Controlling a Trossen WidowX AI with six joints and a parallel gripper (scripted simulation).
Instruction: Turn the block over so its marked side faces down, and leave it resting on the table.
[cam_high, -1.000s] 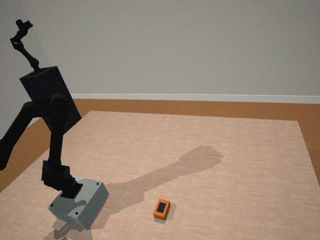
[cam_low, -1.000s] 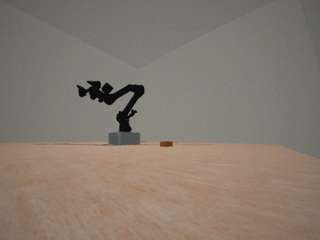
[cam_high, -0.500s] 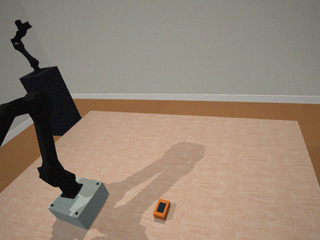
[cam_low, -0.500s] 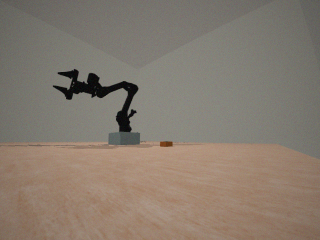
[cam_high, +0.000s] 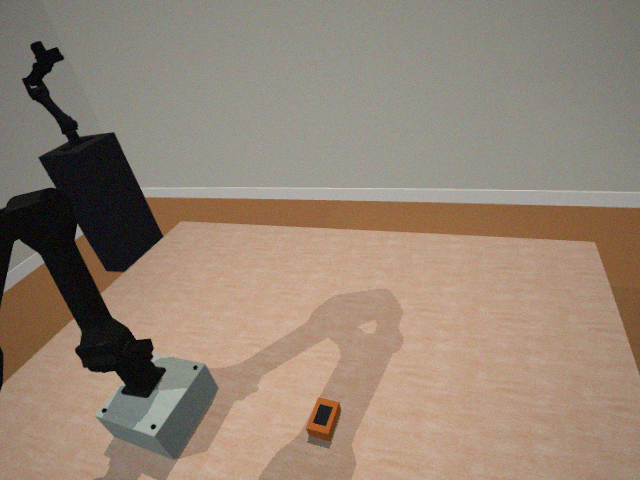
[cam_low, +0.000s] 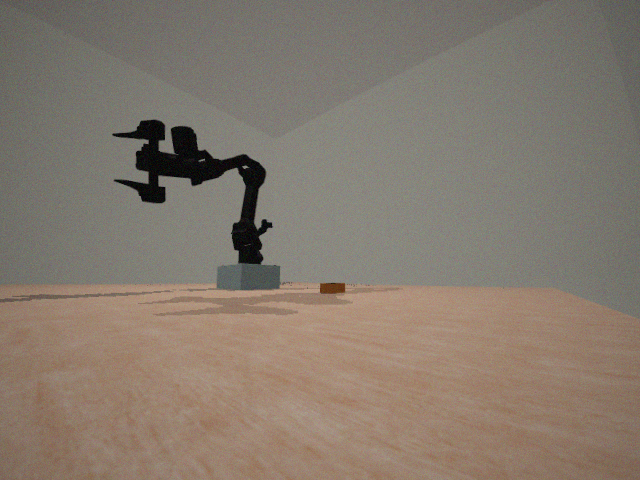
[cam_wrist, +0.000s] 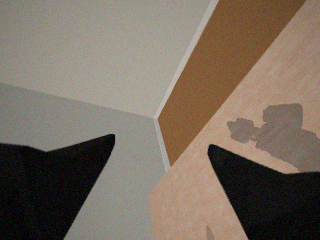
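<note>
The orange block lies 450 mm to the left of my gripper tip, 260 mm below it and 250 mm ahead of it.
</note>
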